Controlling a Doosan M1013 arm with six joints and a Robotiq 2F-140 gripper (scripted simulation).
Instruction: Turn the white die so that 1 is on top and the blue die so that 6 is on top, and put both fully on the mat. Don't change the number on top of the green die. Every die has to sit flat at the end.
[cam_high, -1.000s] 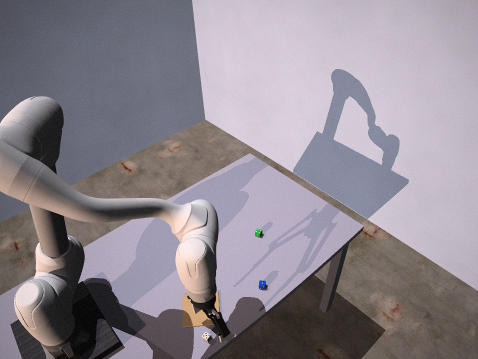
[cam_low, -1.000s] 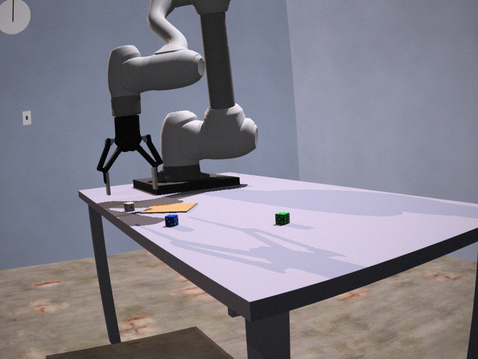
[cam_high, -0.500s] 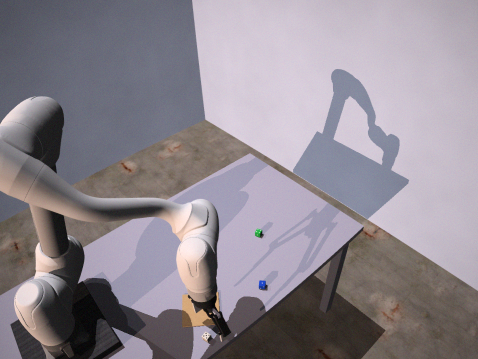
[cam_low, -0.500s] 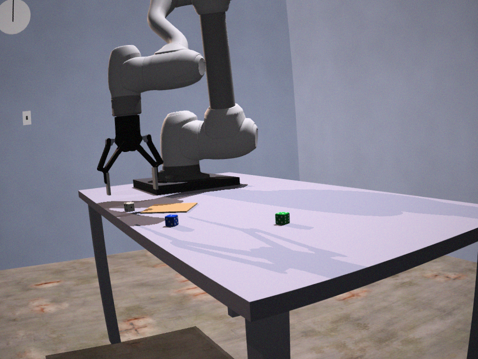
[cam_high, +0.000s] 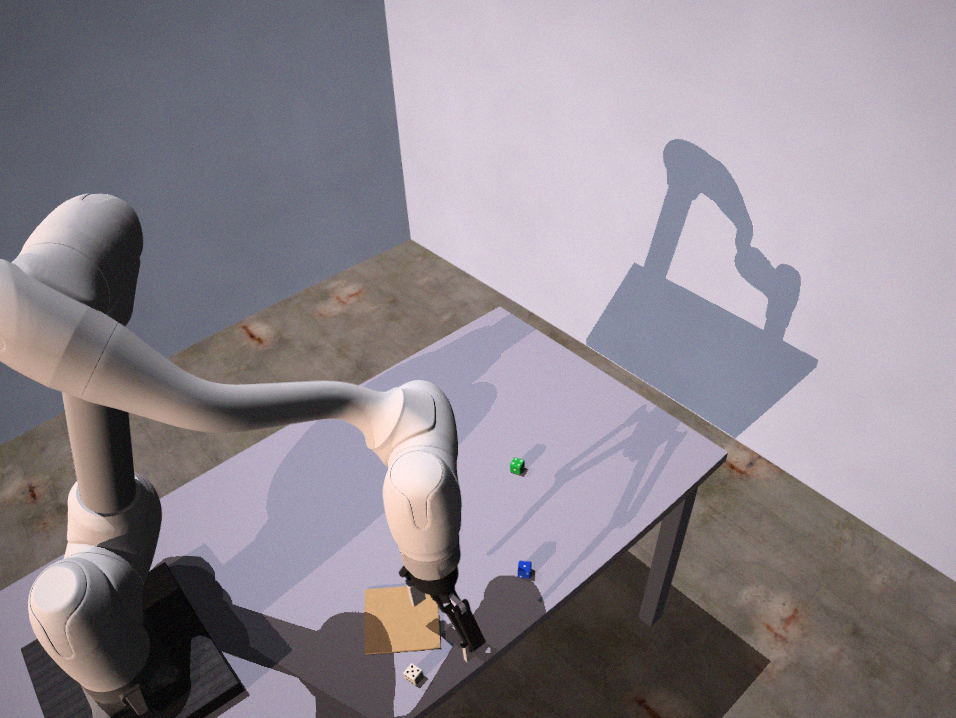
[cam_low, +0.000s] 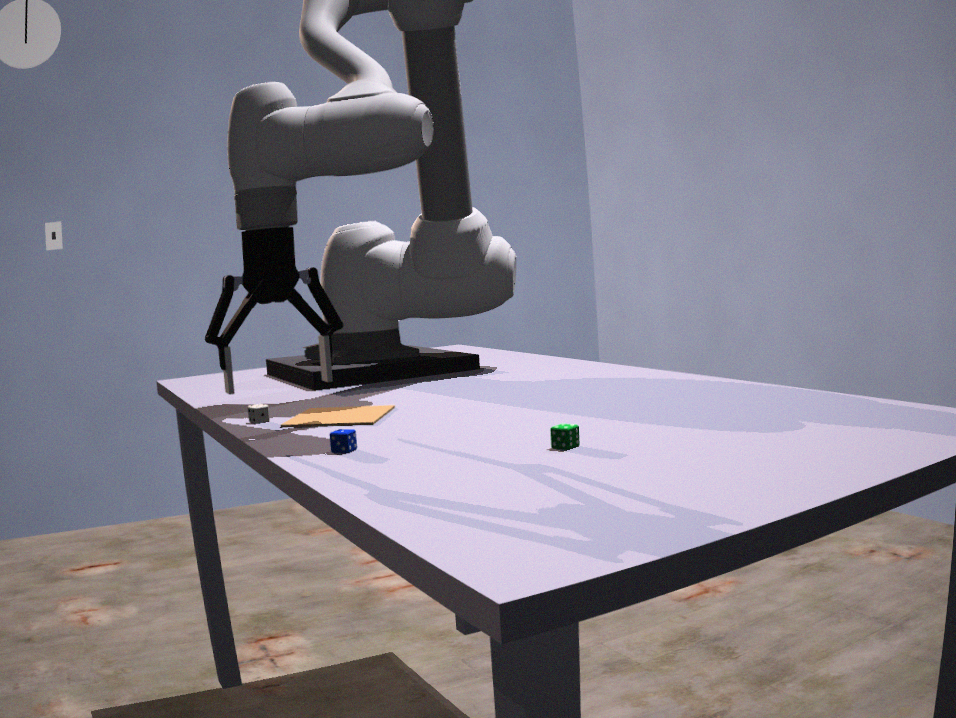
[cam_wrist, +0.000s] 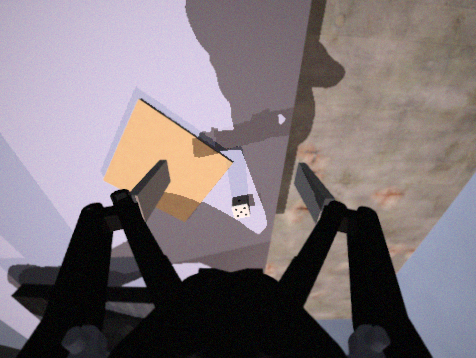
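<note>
My gripper is now 21 cm short of the blue die, 6 cm above it and 1 cm to the right of it. The rest, counted from my hand: green die 39 cm ahead, 22 cm to the left, 6 cm below; then white die 9 cm behind, 6 cm below, 1 cm to the right; then tan mat 10 cm to the left, 7 cm below, 3 cm behind.
</note>
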